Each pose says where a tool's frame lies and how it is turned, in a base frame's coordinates. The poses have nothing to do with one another.
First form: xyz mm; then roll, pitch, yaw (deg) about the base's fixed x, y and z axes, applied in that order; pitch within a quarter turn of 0, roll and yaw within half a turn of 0.
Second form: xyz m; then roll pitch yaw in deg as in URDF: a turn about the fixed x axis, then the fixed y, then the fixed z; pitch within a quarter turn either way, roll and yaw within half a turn. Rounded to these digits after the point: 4 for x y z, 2 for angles.
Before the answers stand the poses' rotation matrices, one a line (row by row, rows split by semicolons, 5 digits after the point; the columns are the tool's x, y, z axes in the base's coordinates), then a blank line. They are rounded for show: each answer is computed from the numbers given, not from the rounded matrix.
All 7 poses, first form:
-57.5, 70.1, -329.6, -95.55, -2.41, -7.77
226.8, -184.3, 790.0, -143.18, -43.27, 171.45
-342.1, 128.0, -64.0, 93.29, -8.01, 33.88
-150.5, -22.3, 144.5, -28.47, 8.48, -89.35
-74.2, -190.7, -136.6, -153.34, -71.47, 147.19
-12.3, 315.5, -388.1, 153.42, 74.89, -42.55
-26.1, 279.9, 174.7, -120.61, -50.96, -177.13
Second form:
0.98994 0.02839 0.13859; -0.13508 -0.10148 0.98562; 0.04205 -0.99443 -0.09663
-0.72004 -0.28720 -0.63171; 0.10825 0.85270 -0.51107; 0.68544 -0.43637 -0.58289
0.82211 -0.08350 0.56318; 0.55202 -0.12520 -0.82438; 0.13935 0.98861 -0.05683
0.01122 0.87821 0.47814; -0.98900 0.08026 -0.12421; -0.14746 -0.47149 0.86946
-0.26710 0.12668 -0.95530; 0.17220 0.98164 0.08203; 0.94816 -0.14260 -0.28401
0.19203 -0.28653 -0.93863; -0.17628 -0.95094 0.25423; -0.96543 0.11664 -0.23312
-0.62907 -0.69313 -0.35190; -0.03154 0.47508 -0.87938; 0.77671 -0.54209 -0.32072

-0.0575, 0.0701, -0.3296, -95.55, -2.41, -7.77
0.2268, -0.1843, 0.7900, -143.18, -43.27, 171.45
-0.3421, 0.1280, -0.0640, 93.29, -8.01, 33.88
-0.1505, -0.0223, 0.1445, -28.47, 8.48, -89.35
-0.0742, -0.1907, -0.1366, -153.34, -71.47, 147.19
-0.0123, 0.3155, -0.3881, 153.42, 74.89, -42.55
-0.0261, 0.2799, 0.1747, -120.61, -50.96, -177.13

